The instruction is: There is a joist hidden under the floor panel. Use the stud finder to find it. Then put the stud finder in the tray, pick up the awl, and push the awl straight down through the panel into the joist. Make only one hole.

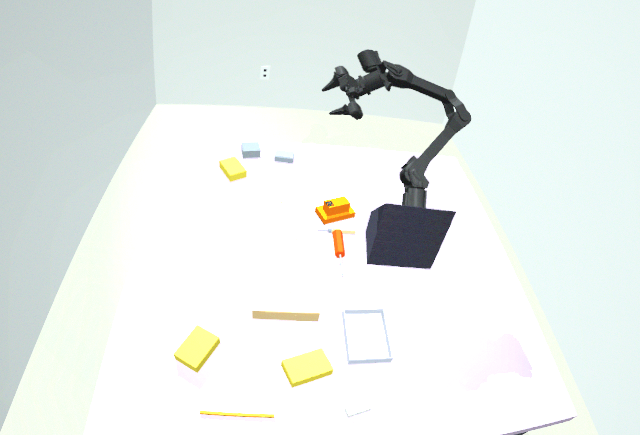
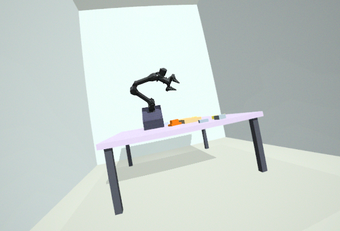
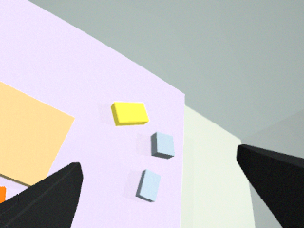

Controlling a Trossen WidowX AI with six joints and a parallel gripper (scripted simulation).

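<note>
The orange stud finder lies 6 cm behind my gripper tip, 14 cm to the left of it and 32 cm below it. Also, from my gripper tip: orange-handled tool: 8 cm behind, 35 cm to the left, 35 cm below; then square indicator light: 5 cm behind, 14 cm to the left, 30 cm below; then awl: 6 cm behind, 22 cm to the left, 36 cm below.
</note>
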